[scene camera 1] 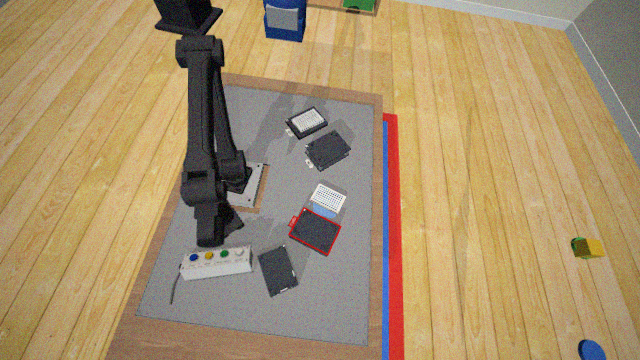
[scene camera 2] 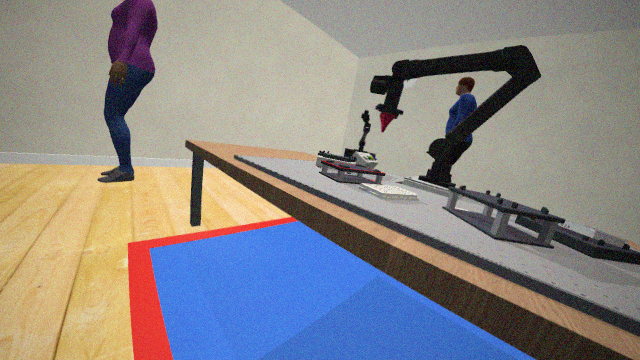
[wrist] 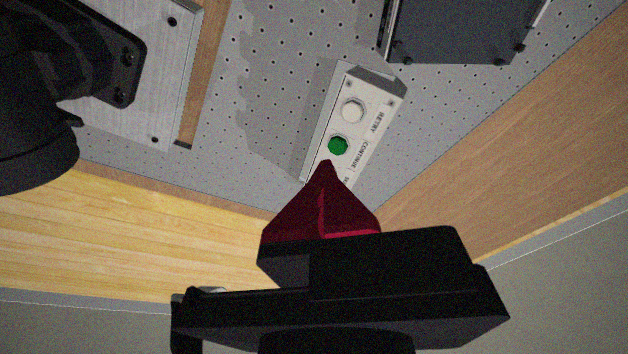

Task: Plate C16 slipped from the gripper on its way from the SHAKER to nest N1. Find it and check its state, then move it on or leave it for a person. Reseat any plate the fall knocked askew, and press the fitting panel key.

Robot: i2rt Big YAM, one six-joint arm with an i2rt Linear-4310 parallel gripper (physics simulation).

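Places are measured from the arm's base along level axes (x left, y up, z ahead), in centimetres.
Pixels of known places: gripper, fingertip midpoint: (scene camera 1: 233,228) (scene camera 2: 382,132) (wrist: 327,166); arm's base, link origin: (scene camera 1: 237,179) (scene camera 2: 436,183) (wrist: 76,42).
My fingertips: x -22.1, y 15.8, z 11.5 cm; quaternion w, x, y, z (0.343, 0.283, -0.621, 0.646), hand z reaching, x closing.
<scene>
Ahead of a thing's pixels: the offset from my fingertips to its top centre. "*": to the spot under its first point.
My gripper (scene camera 2: 383,127) (wrist: 327,166) is shut and empty, its red tips pointing down above the key panel @(dx -10.0, dy -10.0, dz -5.0 cm) (scene camera 1: 217,269) (scene camera 2: 365,159). In the wrist view, the tips overlap the panel just beside the green CONTINUE key @(dx -6.9, dy -10.9, dz -3.5 cm) (wrist: 338,145) (scene camera 1: 224,254); the white RETRY key @(dx -5.0, dy -10.9, dz +1.1 cm) (wrist: 353,111) (scene camera 1: 240,252) shows farther up. The yellow key @(dx -8.9, dy -10.9, dz -8.1 cm) (scene camera 1: 209,255) and blue key @(dx -10.8, dy -10.9, dz -12.7 cm) (scene camera 1: 193,257) are hidden there. A white well plate @(dx +24.9, dy -16.9, dz +25.9 cm) (scene camera 1: 328,198) (scene camera 2: 389,193) lies flat on the mat beside the red-rimmed stand (scene camera 1: 316,231) (scene camera 2: 352,172); its label is unreadable. A blue patch @(* dx +19.7, dy -18.3, dz +25.8 cm) (scene camera 1: 324,210) lies between them. Another white plate @(dx +59.2, dy -13.7, dz +7.6 cm) (scene camera 1: 308,120) sits on a dark holder.
A dark stand (scene camera 1: 328,150) (scene camera 2: 505,205) stands between the second plate and the loose one. A dark flat device @(* dx -7.5, dy -12.9, dz +15.8 cm) (scene camera 1: 278,271) (wrist: 452,30) is beside the panel. A red-bordered blue floor area (scene camera 2: 250,285) lies alongside the table. Two people (scene camera 2: 131,75) (scene camera 2: 462,107) stand beyond the table.
</scene>
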